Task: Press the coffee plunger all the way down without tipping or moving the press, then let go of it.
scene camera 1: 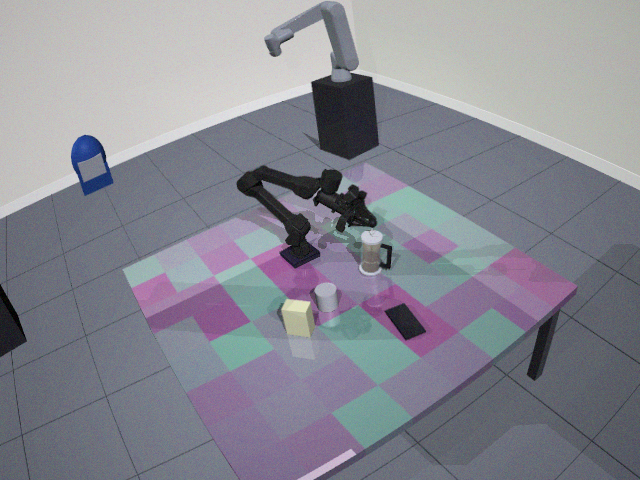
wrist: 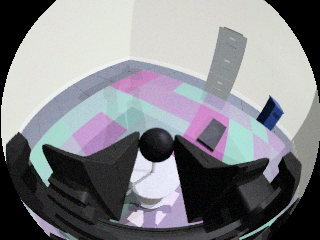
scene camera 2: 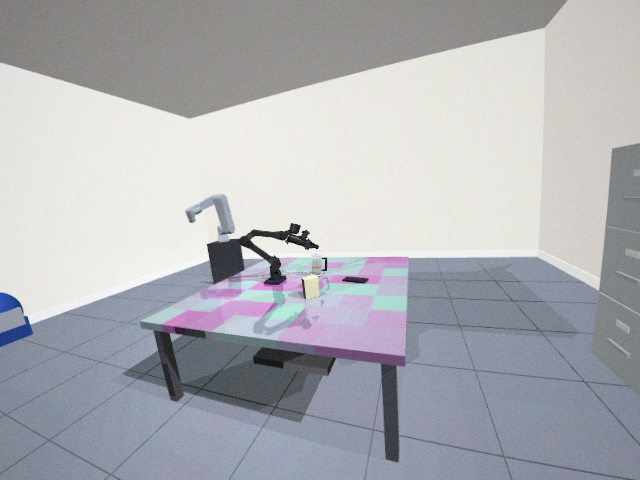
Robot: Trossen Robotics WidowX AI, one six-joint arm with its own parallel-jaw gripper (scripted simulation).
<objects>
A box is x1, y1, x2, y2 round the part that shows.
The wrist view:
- my gripper: [5, 132, 302, 239]
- glass coffee press: [128, 128, 179, 208]
</objects>
